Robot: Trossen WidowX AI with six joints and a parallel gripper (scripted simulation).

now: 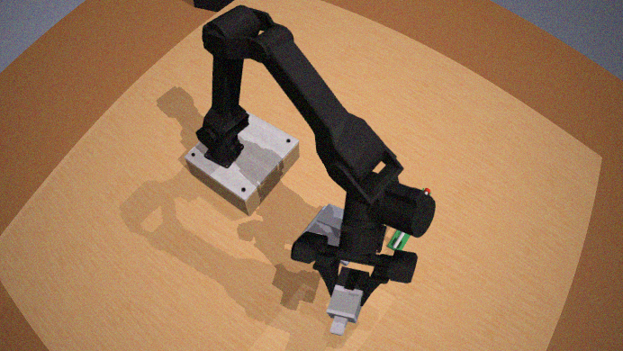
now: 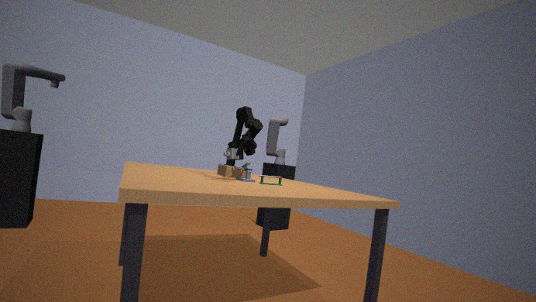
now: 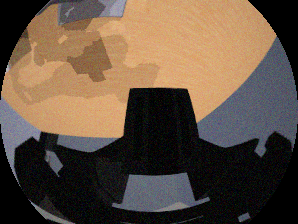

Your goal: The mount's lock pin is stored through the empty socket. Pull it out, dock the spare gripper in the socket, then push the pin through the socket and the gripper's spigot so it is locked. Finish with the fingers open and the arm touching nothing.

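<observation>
My gripper tip is 80 mm past the grey mount, 150 mm to the right of it and 90 mm above it. From my gripper tip the other things lie so: spare gripper 10 mm to the right, 10 mm above; green bracket 30 mm ahead, 240 mm to the left, 120 mm below.
</observation>
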